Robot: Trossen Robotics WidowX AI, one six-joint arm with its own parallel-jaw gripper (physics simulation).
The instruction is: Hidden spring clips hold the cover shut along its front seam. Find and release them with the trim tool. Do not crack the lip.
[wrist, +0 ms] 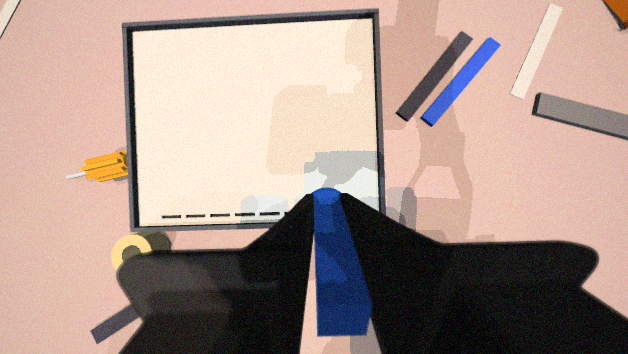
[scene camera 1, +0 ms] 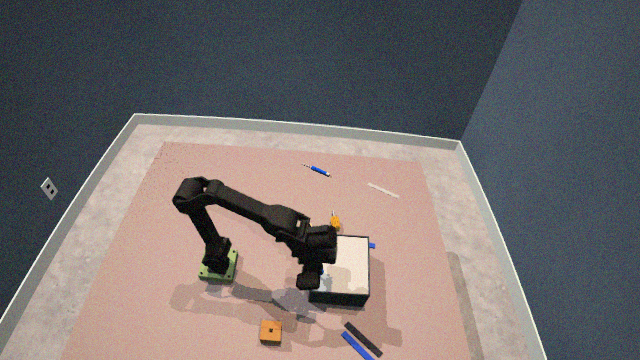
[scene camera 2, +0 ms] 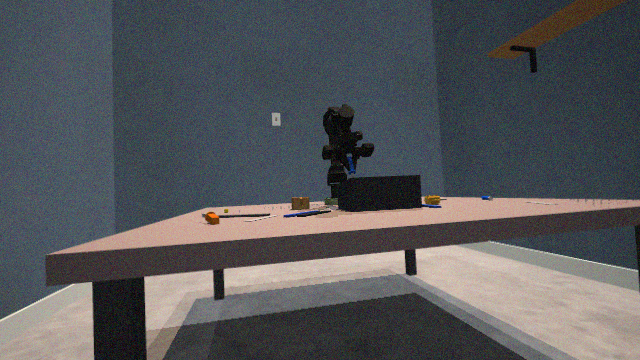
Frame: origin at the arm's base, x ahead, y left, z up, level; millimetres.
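Seen in the pictures: gripper, fingertip midpoint: (wrist: pixel 326 200) (scene camera 1: pixel 321 271) (scene camera 2: pixel 352 170); arm's base, origin of the base link: (scene camera 1: pixel 218 264) (scene camera 2: pixel 337 197).
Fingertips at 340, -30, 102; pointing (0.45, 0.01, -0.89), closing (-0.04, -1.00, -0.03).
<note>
Pixels of each thing's top centre, then the offset from my fingertips to it, as dx, dy, dz. "*": a spot on its surface instead.
- cover, surface spot: (wrist: pixel 210 115) * +78, +96, -41
- dark box, middle of its top: (wrist: pixel 248 118) (scene camera 1: pixel 342 261) (scene camera 2: pixel 375 177) +67, +58, -31
- trim tool, middle of its top: (wrist: pixel 337 248) (scene camera 2: pixel 350 156) -11, +0, +54
- yellow-orange object, middle of its top: (wrist: pixel 84 168) (scene camera 2: pixel 436 195) (scene camera 1: pixel 335 216) +50, +291, -100
- yellow ring, middle of its top: (wrist: pixel 131 255) -60, +237, -107
- dark bar, middle of its top: (wrist: pixel 435 74) (scene camera 2: pixel 315 212) (scene camera 1: pixel 363 339) +155, -167, -127
- blue bar, middle of its top: (wrist: pixel 462 80) (scene camera 1: pixel 360 349) +144, -201, -126
- orange block, middle of its top: (scene camera 1: pixel 270 330) (scene camera 2: pixel 300 197) -132, -174, -87
The cover (scene camera 1: pixel 352 260) (wrist: pixel 210 115) is a cream panel lying flat in the top of a dark box (scene camera 1: pixel 340 299) (scene camera 2: pixel 382 192) (wrist: pixel 381 125). A row of short dark slots (wrist: pixel 220 215) runs along the cover's edge nearest the gripper in the wrist view; the fingers hide the right end of that seam. My gripper (wrist: pixel 326 200) is shut on a blue bar-like tool, the trim tool (scene camera 2: pixel 351 164) (wrist: pixel 342 280), which points down. In scene camera 2 the tool's tip is a little above the box top, at its left end. No clips can be made out.
A yellow-orange object (scene camera 1: pixel 335 222) (scene camera 2: pixel 432 200) (wrist: pixel 106 166) lies beside the box. A yellow ring (wrist: pixel 118 248) is near its corner. A dark bar (scene camera 1: pixel 363 339) (wrist: pixel 435 76) and a blue bar (scene camera 1: pixel 357 346) (wrist: pixel 461 81) lie off one side. An orange block (scene camera 1: pixel 270 331) (scene camera 2: pixel 300 203) sits apart.
</note>
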